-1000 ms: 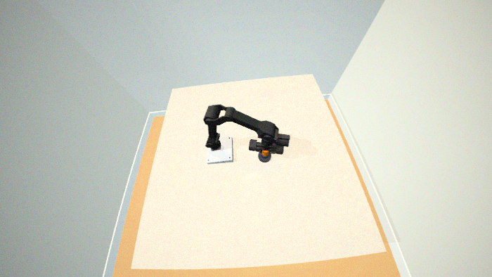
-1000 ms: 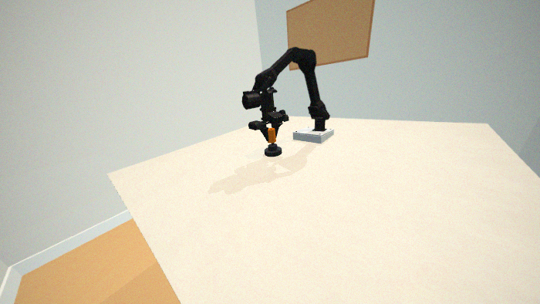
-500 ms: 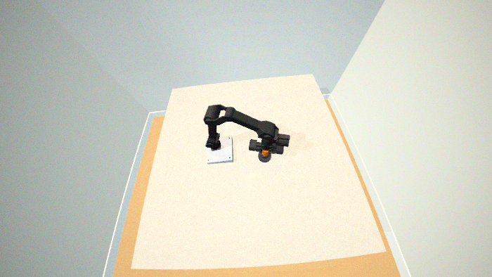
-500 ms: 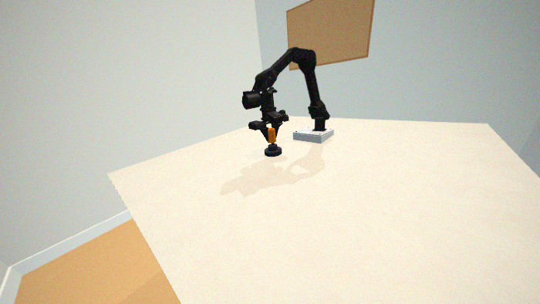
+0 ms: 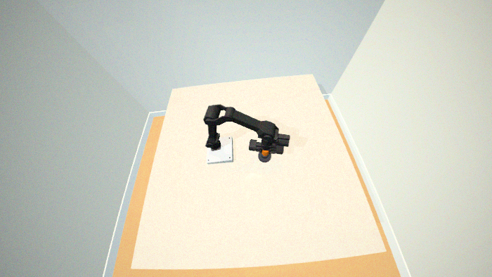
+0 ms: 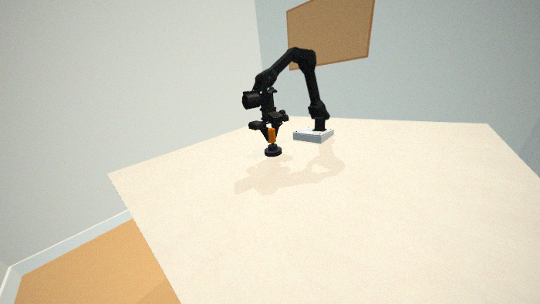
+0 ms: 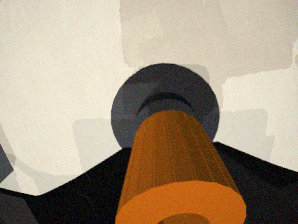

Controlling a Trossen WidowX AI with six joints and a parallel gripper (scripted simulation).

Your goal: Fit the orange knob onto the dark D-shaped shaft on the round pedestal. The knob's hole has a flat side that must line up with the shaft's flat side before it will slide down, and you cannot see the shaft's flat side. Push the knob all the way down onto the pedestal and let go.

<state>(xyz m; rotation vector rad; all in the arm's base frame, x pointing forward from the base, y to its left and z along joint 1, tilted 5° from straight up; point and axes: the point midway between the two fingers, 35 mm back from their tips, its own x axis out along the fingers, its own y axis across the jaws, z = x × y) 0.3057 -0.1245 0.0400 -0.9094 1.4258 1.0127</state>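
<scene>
Now: the orange knob 2 cm above my gripper tip. Round my gripper tip: dark round pedestal: 4 cm below.
</scene>
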